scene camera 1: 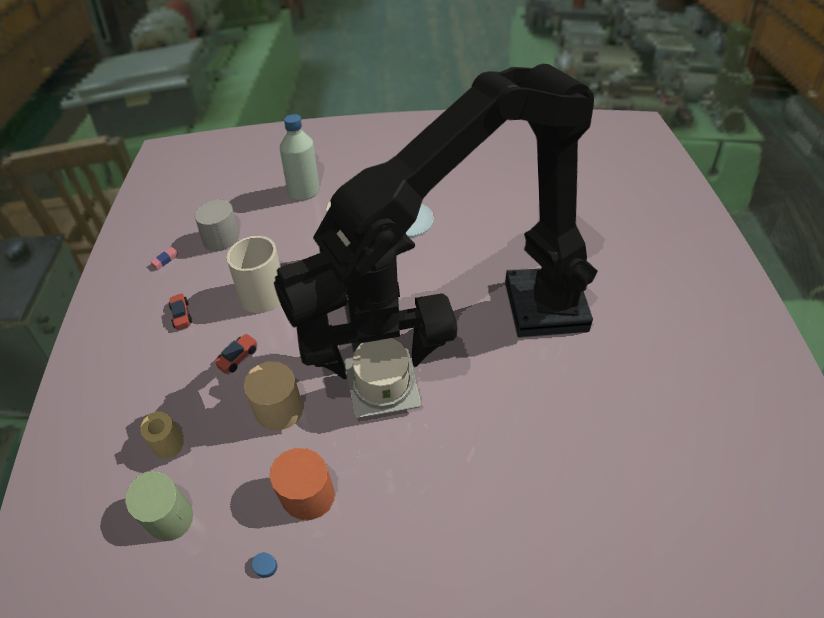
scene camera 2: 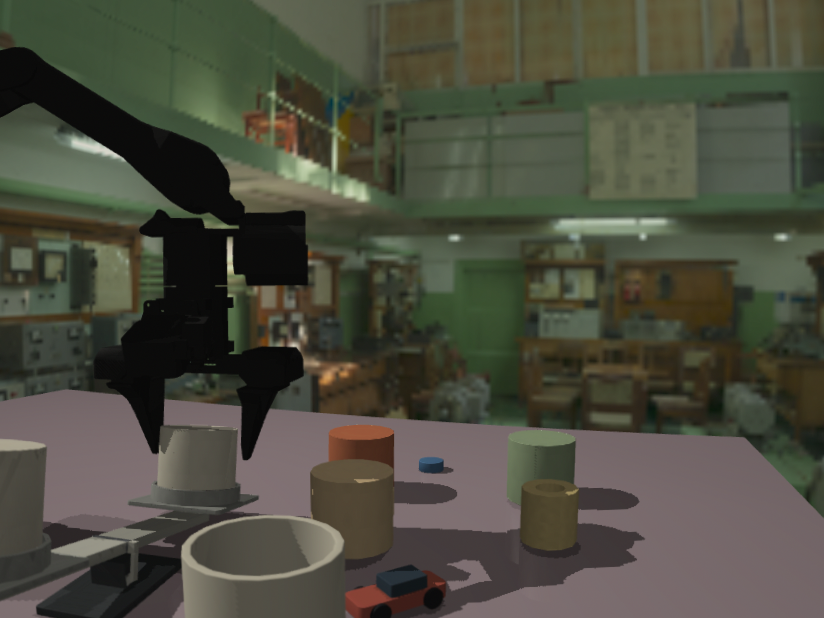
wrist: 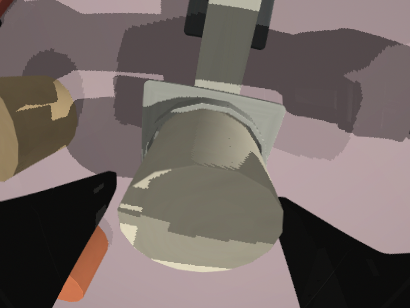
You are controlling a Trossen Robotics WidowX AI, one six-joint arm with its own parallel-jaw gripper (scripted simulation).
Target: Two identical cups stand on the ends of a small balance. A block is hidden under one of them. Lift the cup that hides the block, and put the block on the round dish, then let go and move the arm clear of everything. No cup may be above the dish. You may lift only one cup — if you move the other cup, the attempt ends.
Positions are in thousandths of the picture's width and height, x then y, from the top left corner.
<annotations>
My gripper shows in scene camera 1 (461, 600), in scene camera 2 (243, 739) and in the wrist view (482, 628). An ochre ring cylinder shows in scene camera 1 (192, 695) and in scene camera 2 (667, 823); in the wrist view it is out of frame. A bottle shows in scene camera 1 (361, 244); in scene camera 2 it is out of frame, in the wrist view it is out of frame.
</annotations>
